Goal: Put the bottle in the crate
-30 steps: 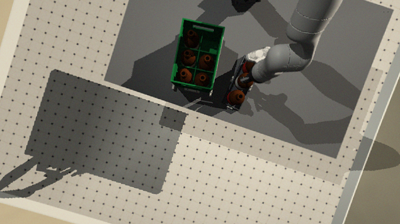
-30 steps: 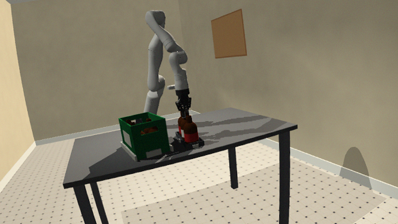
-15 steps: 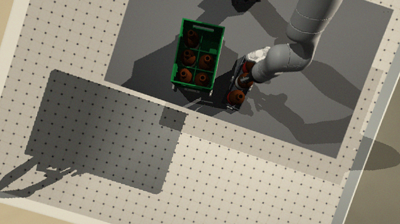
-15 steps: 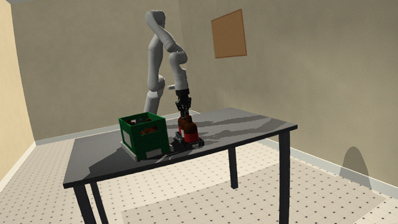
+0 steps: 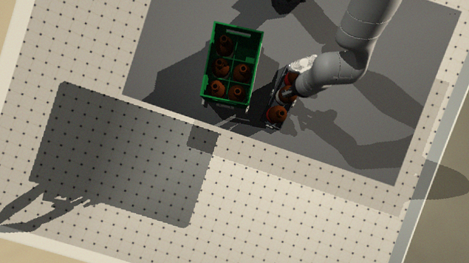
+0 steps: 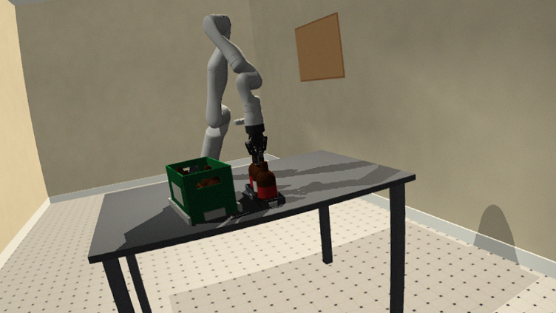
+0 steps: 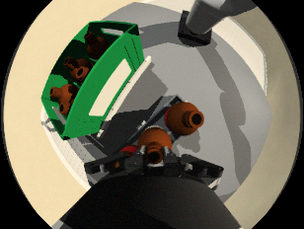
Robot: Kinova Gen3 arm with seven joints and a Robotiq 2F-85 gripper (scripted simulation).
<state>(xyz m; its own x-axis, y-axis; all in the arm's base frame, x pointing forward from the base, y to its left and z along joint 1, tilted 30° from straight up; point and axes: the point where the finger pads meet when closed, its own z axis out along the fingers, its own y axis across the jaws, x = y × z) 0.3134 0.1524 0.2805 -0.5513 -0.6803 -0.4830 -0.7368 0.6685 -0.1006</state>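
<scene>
The dark tray lies 140 mm below my hand. Round my hand: green crate: 50 mm ahead, 250 mm to the right, 70 mm below.
</scene>
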